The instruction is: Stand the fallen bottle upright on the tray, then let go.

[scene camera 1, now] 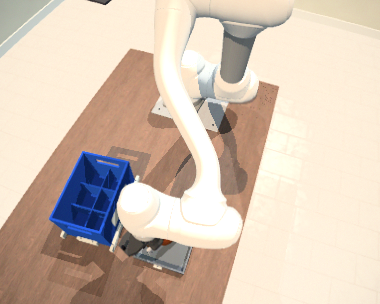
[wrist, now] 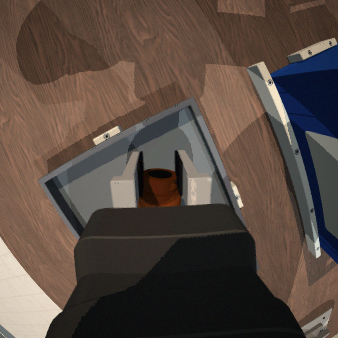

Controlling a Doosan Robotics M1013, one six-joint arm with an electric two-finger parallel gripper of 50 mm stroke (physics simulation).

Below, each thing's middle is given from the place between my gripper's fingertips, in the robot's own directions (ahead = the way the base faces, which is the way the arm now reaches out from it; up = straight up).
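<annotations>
Brown bottle (wrist: 159, 184): 30 mm to the left of my hand, 80 mm behind it, 10 mm above it. Pale rail (wrist: 258, 72): 160 mm to the right of my hand, 90 mm behind it, 60 mm below it. Going by their middles, of the things named here the brown bottle is the nearest to my hand.
</annotations>
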